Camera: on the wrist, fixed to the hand. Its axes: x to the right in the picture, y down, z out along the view.
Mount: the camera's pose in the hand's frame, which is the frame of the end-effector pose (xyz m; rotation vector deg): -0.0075 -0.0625 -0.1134 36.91 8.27 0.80
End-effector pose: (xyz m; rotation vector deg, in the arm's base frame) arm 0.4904 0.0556 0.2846 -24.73 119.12 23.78
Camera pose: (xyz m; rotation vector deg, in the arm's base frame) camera 0.4391 -0.0497 0.3403 -3.45 126.80 -16.71
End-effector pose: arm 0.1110 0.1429 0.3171 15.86 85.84 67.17
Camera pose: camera 0.0434 0.0508 0.2557 36.98 113.38 40.02
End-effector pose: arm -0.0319 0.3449 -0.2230 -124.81 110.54 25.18
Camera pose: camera 0.0394 0.3214 -0.1172 -103.18 103.90 -18.02
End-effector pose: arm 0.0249 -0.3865 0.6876 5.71 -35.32 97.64
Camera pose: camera 0.1152 -0.3361 0.6093 24.27 3.23 105.93
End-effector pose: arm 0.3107 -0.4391 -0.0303 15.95 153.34 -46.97
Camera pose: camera 0.2719 -0.4259 0.0927 29.66 140.17 -97.30
